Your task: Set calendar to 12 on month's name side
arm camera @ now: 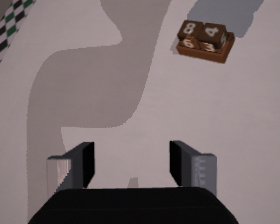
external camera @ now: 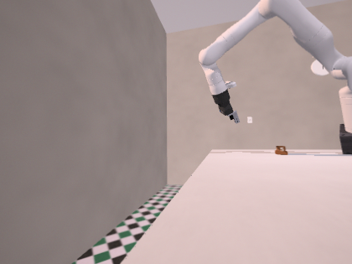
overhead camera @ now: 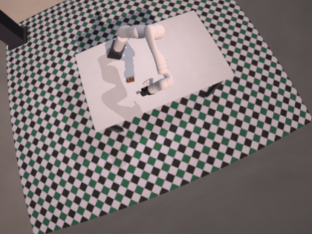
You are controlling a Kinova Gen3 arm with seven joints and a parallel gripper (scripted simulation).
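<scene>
My gripper is now 210 mm past the brown cube, 160 mm above it and 50 mm to the left of it. Round my hand: brown wooden tray: 220 mm behind, 180 mm below, 60 mm to the right.
</scene>
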